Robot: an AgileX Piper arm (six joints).
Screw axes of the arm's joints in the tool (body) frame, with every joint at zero. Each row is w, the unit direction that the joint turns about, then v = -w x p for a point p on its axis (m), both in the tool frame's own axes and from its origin. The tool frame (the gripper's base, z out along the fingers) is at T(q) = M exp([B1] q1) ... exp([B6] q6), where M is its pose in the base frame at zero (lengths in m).
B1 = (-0.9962, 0, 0.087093, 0, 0.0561, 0)
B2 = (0, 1, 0, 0.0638, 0, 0.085)
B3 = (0, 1, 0, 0.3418, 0, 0.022)
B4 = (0, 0, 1, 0, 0, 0)
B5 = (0, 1, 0, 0.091, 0, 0)
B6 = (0, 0, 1, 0, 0, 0)
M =
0.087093 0 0.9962 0.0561
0 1 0 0
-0.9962 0 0.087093 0.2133
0 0 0 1
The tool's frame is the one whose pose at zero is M.
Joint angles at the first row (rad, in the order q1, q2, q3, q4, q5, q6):
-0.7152, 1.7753, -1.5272, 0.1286, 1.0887, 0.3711
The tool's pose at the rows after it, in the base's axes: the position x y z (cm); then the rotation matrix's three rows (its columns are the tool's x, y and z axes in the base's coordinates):
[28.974, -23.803, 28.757], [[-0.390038, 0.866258, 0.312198], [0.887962, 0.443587, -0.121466], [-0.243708, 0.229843, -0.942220]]
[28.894, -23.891, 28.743], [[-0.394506, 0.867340, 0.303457], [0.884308, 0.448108, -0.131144], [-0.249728, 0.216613, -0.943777]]
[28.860, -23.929, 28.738], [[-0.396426, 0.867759, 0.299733], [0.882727, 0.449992, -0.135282], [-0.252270, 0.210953, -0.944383]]
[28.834, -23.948, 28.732], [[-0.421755, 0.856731, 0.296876], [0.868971, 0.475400, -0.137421], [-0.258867, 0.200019, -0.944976]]
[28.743, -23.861, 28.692], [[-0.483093, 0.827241, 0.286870], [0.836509, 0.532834, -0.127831], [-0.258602, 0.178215, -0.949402]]
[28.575, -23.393, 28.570], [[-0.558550, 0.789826, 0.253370], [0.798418, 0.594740, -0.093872], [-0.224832, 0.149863, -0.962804]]
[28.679, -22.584, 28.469], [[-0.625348, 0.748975, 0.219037], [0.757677, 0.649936, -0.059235], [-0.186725, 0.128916, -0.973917]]
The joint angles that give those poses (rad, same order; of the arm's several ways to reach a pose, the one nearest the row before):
-0.7152, 1.7753, -1.5272, 0.1278, 1.0903, 0.3712
-0.7152, 1.7753, -1.5272, 0.1130, 1.0903, 0.3711
-0.7152, 1.7753, -1.5272, 0.1067, 1.0903, 0.3711
-0.7152, 1.7753, -1.5272, 0.1027, 1.0910, 0.3434
-0.7152, 1.7753, -1.5272, 0.1027, 1.1056, 0.2754
-0.7091, 1.7753, -1.5272, 0.1027, 1.1545, 0.2041
-0.6905, 1.7753, -1.5272, 0.1007, 1.2026, 0.1514

